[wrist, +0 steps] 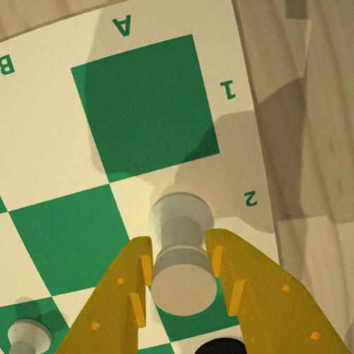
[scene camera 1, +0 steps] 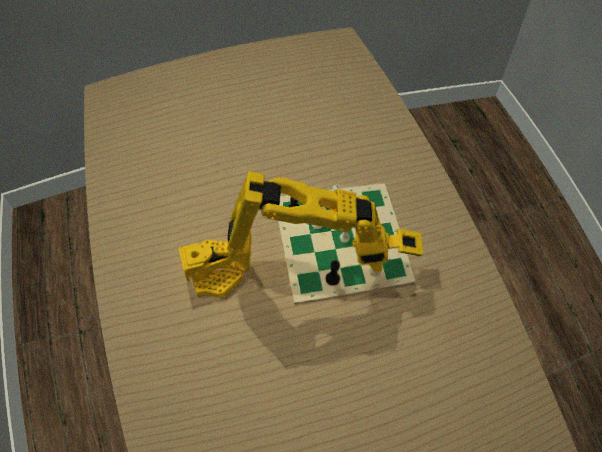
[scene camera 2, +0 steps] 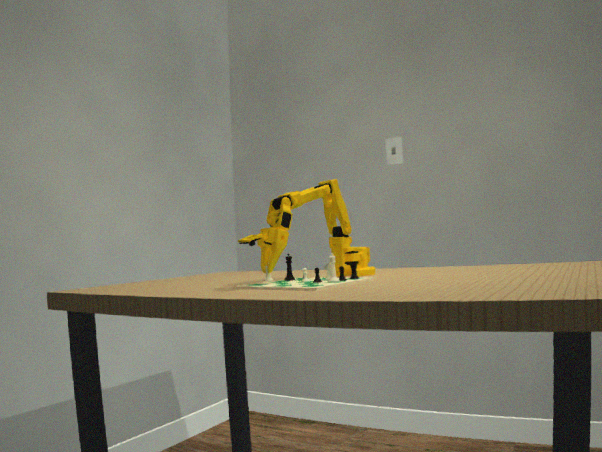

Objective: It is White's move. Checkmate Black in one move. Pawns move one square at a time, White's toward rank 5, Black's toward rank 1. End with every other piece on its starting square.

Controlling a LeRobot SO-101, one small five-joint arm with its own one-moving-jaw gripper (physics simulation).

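Frame: origin at the arm's base, x back, y right, z up, level; metres.
Seen in the pictures: hand, its tool point: (scene camera 1: 378,260) (scene camera 2: 269,270); arm's base, origin of its link: (scene camera 1: 224,267).
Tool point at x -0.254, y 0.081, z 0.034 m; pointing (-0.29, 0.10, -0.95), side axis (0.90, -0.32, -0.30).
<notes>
Pixels of each thing's top centre, then the offset from my tool point to it. "spot": a spot on its surface instead. Level surfaces: height alone.
- white rook, centre of its top: (scene camera 1: 378,261) (scene camera 2: 267,266) dx +0.006, dy +0.006, dz +0.011 m
- black king, centre of its top: (scene camera 1: 335,261) (scene camera 2: 288,253) dx +0.081, dy -0.003, dz +0.035 m
- white pawn, centre of its top: (scene camera 1: 346,229) (scene camera 2: 304,267) dx +0.034, dy -0.073, dz +0.003 m
- white king, centre of its top: (scene camera 2: 332,252) dx +0.026, dy -0.148, dz +0.035 m
- black rook, centre of its top: (scene camera 2: 353,264) dx +0.101, dy -0.162, dz +0.005 m
- white board, a spot on its surface: (scene camera 1: 295,299) spot: dx +0.154, dy +0.015, dz -0.028 m
- wooden table, height of its surface: dz -0.034 m
A white rook (scene camera 1: 375,273) (scene camera 2: 268,277) (wrist: 184,289) is pinched upright between the two jaws of my gripper (scene camera 1: 377,267) (scene camera 2: 267,271) (wrist: 180,239). In the wrist view its base covers part of the pale A2 square, beside green A1; it is low, at or just above the board, and contact is hard to tell. The black king (scene camera 1: 332,275) (scene camera 2: 289,268) stands on A4. A white pawn (scene camera 1: 345,237) (scene camera 2: 304,273) (wrist: 29,334) stands on C3. The white king (scene camera 2: 331,268), a black pawn (scene camera 2: 316,275), another black pawn (scene camera 2: 342,273) and a black rook (scene camera 2: 353,270) stand farther along the board.
The green and white board (scene camera 1: 295,299) (wrist: 265,225) lies on the wooden table (scene camera 1: 210,125) (scene camera 2: 425,285). The forearm (scene camera 1: 310,200) hides part of the board in scene camera 1. The arm base (scene camera 1: 215,280) stands left of the board there.
</notes>
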